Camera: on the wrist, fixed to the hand. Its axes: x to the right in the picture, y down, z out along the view.
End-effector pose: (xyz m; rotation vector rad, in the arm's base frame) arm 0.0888 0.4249 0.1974 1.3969 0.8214 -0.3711
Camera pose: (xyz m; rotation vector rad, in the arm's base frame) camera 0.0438 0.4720 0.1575 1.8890 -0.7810 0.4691
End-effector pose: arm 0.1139 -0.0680 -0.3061 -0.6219 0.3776 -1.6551
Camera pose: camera 0.0391 -0.0723 -0.3209 -0.1041 0.1254 -0.0857
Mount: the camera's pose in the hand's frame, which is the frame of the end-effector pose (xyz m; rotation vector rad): 0.0081 -0.0507 -0.0565 0.4483 -0.3391 1.5731
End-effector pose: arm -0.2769 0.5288 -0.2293 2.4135 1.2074 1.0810
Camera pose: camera -0.3437 0.5608 -0.2108 -2.4653 0.6512 -0.3303
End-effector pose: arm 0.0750 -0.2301 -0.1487 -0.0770 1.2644 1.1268
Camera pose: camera 0.0695 -0.2845 -0.2020 1.6165 1.1219 1.9431
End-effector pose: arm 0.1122 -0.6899 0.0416 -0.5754 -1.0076 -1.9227
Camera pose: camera 0.0643 -0.7253 -0.0062 -0.9970 -0.7016 -0.2137
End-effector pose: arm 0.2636 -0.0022 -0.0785 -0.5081 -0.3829 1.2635
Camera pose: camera 0.3367 -0.0139 -0.0970 -0.1189 0.1341 2.8859
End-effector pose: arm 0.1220 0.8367 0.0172 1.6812 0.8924 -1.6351
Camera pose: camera 0.1134 0.9124 0.0125 1.4863 -0.9122 -0.8504
